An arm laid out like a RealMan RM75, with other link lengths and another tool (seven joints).
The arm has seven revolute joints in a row. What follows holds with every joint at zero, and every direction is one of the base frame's.
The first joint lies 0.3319 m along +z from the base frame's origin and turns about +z.
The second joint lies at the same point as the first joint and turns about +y.
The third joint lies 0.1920 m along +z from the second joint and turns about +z.
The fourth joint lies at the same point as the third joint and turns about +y.
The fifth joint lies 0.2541 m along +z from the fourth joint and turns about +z.
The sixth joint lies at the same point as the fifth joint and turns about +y.
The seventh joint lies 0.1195 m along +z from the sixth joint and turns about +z.
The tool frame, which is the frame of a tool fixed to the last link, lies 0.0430 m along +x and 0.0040 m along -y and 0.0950 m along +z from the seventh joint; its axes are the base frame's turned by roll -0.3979, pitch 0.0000 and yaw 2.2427 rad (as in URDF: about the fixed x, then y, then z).
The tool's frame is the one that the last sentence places.
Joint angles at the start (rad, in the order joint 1, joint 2, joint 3, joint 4, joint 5, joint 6, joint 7):
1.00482 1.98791 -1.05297 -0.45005 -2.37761 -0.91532 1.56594
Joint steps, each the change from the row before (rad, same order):
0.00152 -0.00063 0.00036 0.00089 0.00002 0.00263 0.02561
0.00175 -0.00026 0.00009 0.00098 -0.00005 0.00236 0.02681
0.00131 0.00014 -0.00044 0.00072 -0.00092 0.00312 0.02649
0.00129 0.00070 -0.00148 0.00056 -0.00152 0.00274 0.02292
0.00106 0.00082 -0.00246 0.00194 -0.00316 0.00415 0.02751
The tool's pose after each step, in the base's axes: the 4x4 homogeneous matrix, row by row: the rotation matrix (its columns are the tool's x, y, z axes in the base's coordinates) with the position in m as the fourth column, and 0 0 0 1 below. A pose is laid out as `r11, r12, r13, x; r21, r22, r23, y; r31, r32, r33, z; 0, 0, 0, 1`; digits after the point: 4 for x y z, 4 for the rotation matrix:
-0.6589, -0.7478, -0.0811, 0.2250; -0.5925, 0.4496, 0.6684, 0.4867; -0.4634, 0.4885, -0.7394, 0.0336; 0, 0, 0, 1
-0.6770, -0.7321, -0.0747, 0.2245; -0.5742, 0.4621, 0.6758, 0.4863; -0.4603, 0.5004, -0.7333, 0.0332; 0, 0, 0, 1
-0.6938, -0.7170, -0.0675, 0.2243; -0.5560, 0.4737, 0.6831, 0.4860; -0.4577, 0.5115, -0.7272, 0.0328; 0, 0, 0, 1
-0.7070, -0.7046, -0.0609, 0.2240; -0.5409, 0.4833, 0.6883, 0.4855; -0.4556, 0.5196, -0.7228, 0.0322; 0, 0, 0, 1
-0.7220, -0.6900, -0.0508, 0.2244; -0.5222, 0.4953, 0.6942, 0.4846; -0.4539, 0.5278, -0.7179, 0.0313; 0, 0, 0, 1

